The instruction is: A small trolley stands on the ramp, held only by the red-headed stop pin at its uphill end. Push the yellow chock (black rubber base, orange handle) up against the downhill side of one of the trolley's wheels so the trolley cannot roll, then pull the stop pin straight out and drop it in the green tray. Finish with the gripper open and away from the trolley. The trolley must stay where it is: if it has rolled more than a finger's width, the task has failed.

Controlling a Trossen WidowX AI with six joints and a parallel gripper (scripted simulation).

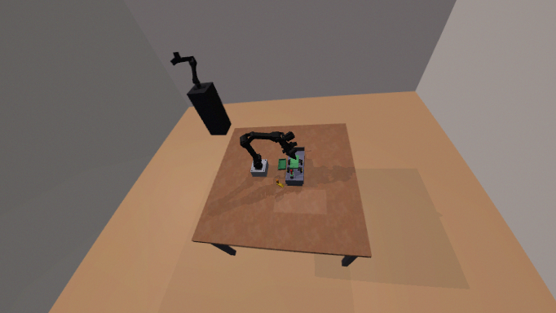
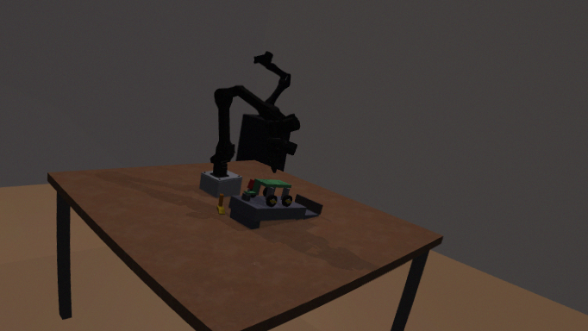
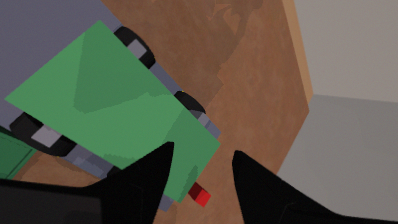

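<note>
Now: the stop pin 20 mm behind my gripper tip, 90 mm to the right of it and 80 mm below it. Round my gripper tip: yellow-orange chock 130 mm behind, 130 mm to the right, 190 mm below; grey ramp 10 mm behind, 10 mm to the left, 160 mm below; trolley 10 mm behind, 10 mm to the left, 100 mm below.
</note>
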